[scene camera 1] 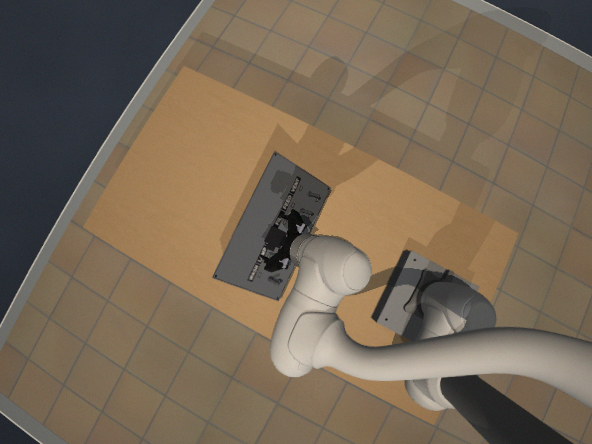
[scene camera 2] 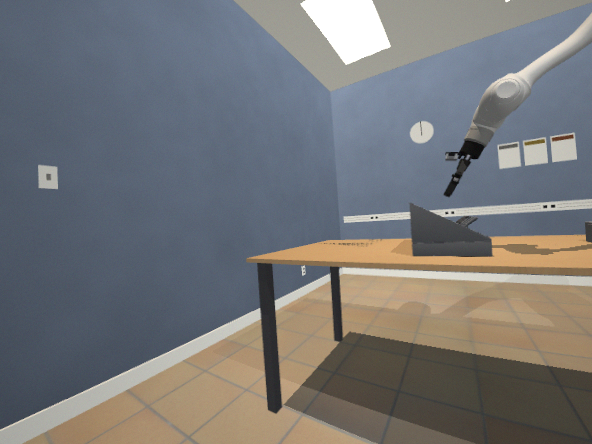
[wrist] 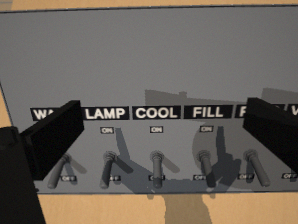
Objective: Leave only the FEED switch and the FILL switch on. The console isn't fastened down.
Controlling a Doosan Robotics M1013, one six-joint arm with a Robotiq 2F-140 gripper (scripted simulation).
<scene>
grey sloped console: scene camera 1; scene camera 2 432, 235; wrist
same spot on grey sloped console: [wrist: 160, 94] = [scene camera 1: 265, 232]
</scene>
